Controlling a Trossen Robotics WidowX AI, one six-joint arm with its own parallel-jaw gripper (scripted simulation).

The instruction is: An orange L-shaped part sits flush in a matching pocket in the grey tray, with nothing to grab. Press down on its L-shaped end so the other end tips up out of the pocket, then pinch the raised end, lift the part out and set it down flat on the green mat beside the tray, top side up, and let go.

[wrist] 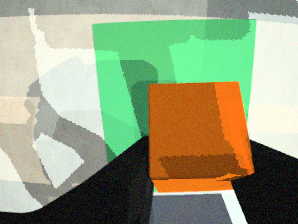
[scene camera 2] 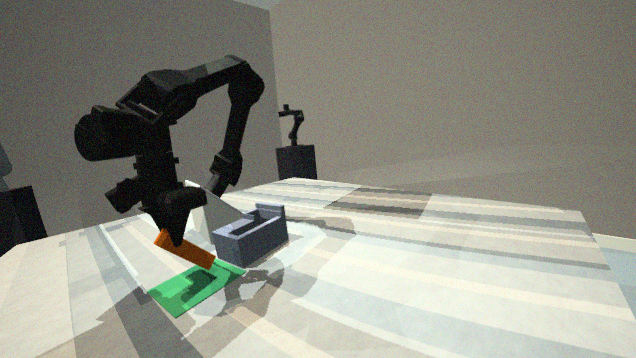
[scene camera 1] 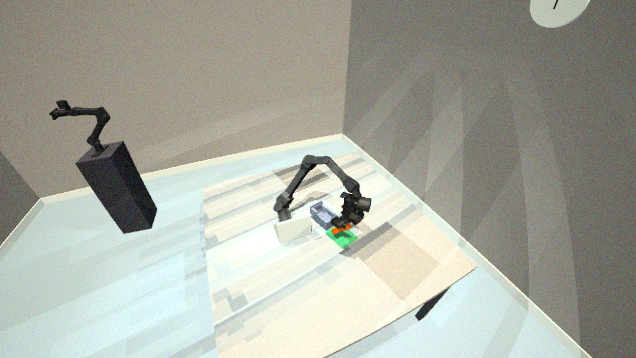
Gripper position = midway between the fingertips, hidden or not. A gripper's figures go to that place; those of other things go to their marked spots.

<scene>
The gripper (wrist: 188,145) is 10 cm from the lens. An orange L-shaped part (wrist: 198,140) is 7 cm from the lens. A green mat (wrist: 129,55) is 17 cm from the lens. The marked spots on the orange L-shaped part and the green mat are 12 cm apart.
</scene>
